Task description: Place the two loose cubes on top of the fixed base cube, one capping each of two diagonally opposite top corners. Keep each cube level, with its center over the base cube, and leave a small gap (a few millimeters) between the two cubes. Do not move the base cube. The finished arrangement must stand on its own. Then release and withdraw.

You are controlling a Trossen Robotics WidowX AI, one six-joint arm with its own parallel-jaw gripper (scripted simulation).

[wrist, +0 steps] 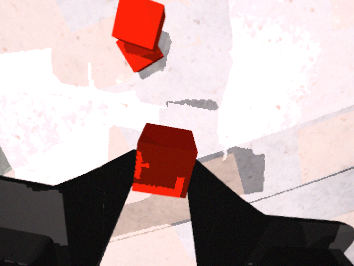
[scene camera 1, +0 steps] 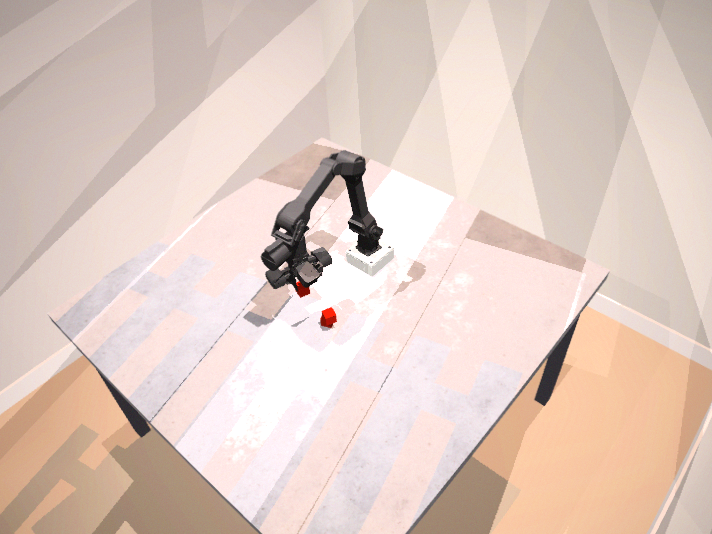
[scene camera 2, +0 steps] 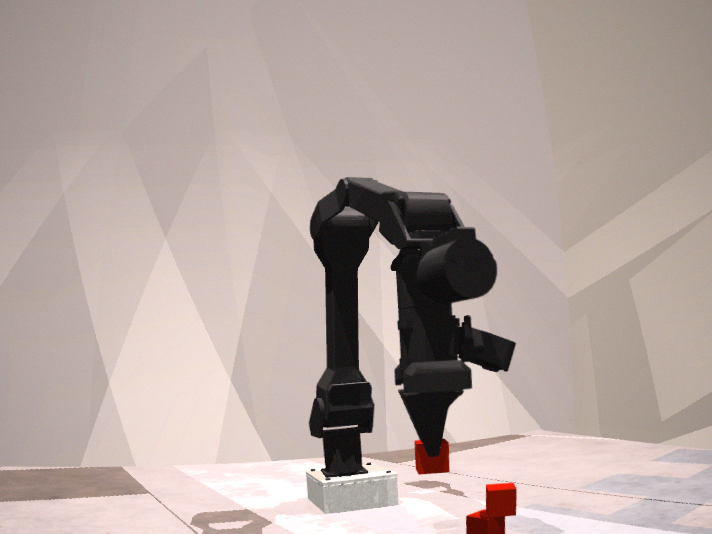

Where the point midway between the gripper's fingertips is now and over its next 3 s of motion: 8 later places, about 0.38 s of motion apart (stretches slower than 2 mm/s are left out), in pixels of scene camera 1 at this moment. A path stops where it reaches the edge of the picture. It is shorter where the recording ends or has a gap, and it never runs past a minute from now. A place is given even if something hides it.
My gripper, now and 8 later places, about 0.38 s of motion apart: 302,287; 312,291; 320,293; 322,298; 322,299; 322,304; 323,305; 323,306; 323,306
